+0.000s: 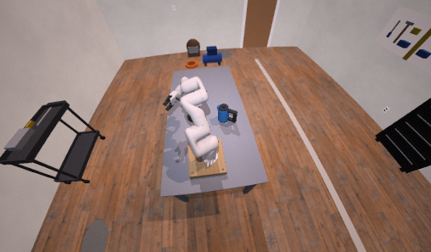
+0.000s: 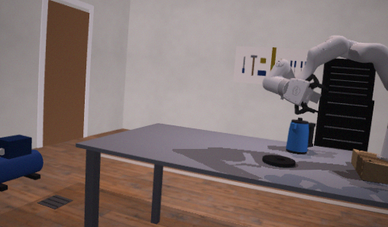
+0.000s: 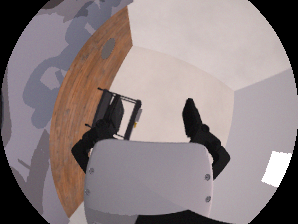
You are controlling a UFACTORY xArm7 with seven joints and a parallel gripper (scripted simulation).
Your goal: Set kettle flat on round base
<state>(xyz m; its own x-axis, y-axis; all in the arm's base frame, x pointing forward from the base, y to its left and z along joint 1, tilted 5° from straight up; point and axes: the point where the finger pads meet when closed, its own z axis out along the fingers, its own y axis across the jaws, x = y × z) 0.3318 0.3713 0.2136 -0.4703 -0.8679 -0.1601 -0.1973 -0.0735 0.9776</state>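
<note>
Now: the blue kettle 51 cm to the right of my hand, 22 cm below it and 11 cm ahead of it. Also, from my hand: black round base (30 cm below, 18 cm to the right, 16 cm ahead).
</note>
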